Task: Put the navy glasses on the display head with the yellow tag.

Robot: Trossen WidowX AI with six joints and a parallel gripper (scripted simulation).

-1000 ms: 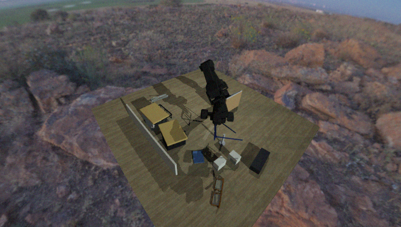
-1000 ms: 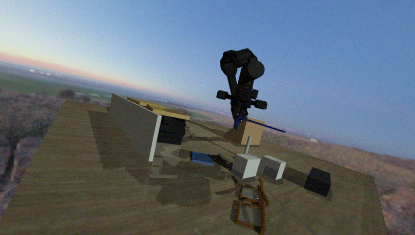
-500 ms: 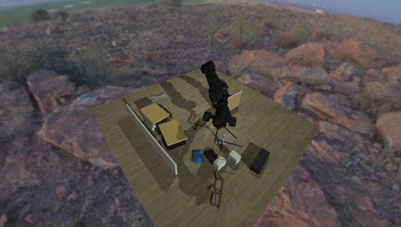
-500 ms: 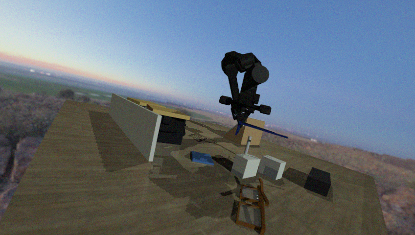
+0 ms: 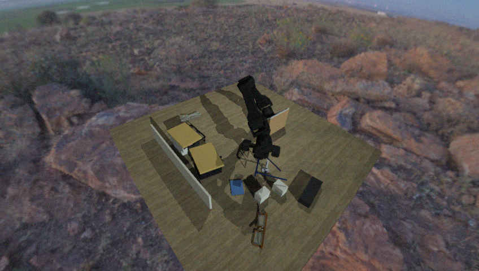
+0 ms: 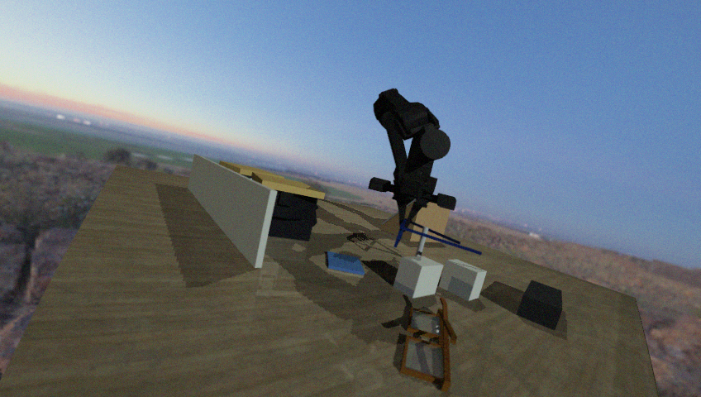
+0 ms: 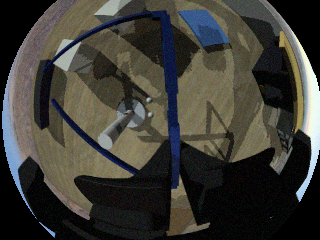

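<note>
The grey post lies 10 mm behind my gripper tip, 50 mm to the left of it and 40 mm below it. From my gripper tip the other things lie so: blue pad (170 mm ahead, 40 mm to the left, 60 mm below); black box (90 mm behind, 290 mm to the left, 40 mm below); long white wall (350 mm ahead, 250 mm to the right, 10 mm below).
</note>
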